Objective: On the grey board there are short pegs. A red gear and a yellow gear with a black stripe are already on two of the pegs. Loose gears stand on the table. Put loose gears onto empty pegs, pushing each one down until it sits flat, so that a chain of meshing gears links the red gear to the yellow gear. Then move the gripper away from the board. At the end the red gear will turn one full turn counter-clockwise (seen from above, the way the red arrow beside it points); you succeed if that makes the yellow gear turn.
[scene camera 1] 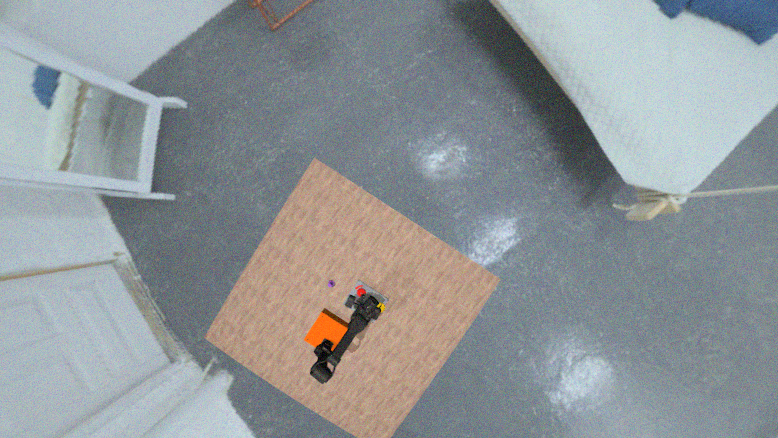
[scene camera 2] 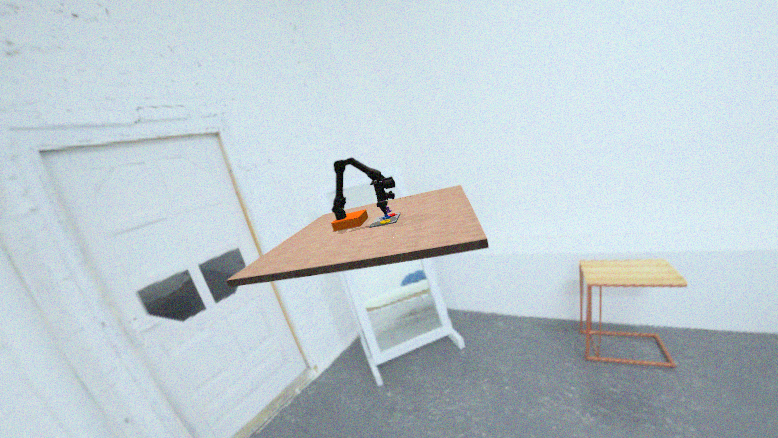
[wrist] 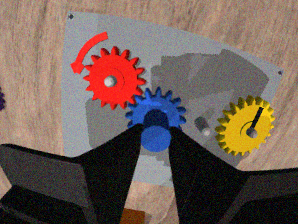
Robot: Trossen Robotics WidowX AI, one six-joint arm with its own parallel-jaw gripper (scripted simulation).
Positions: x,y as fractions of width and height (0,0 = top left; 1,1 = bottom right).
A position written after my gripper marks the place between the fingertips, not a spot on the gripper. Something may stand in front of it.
In view: my gripper (wrist: 0.52,0.58), a blue gear (wrist: 0.53,0.51) and a yellow gear (wrist: 0.85,0.50).
